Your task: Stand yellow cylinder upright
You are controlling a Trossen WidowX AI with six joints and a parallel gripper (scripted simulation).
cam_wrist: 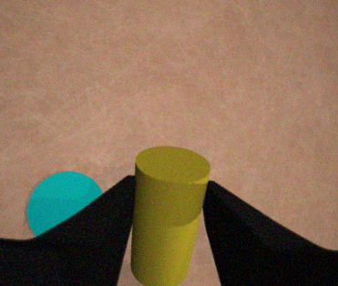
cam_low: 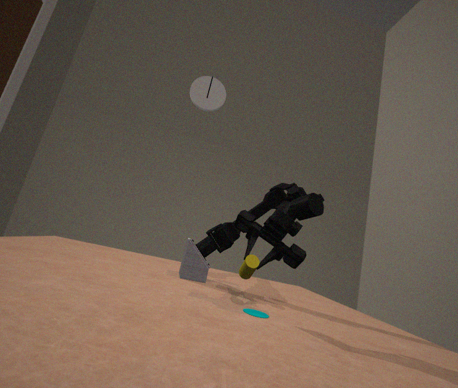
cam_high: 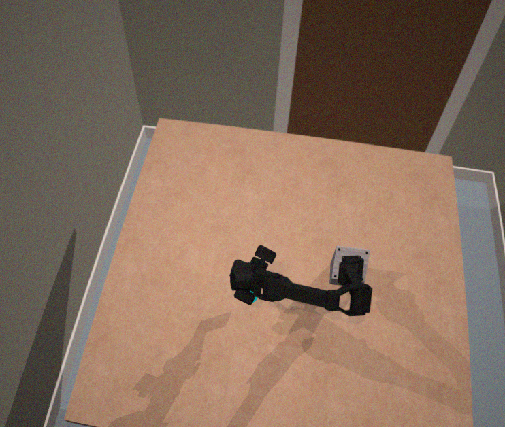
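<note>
My gripper tip is 10 mm past the cyan circle, 40 mm to the right of it and 110 mm above it. From my gripper tip the other things lie so: yellow tall cylinder (20 mm behind, 10 mm below).
</note>
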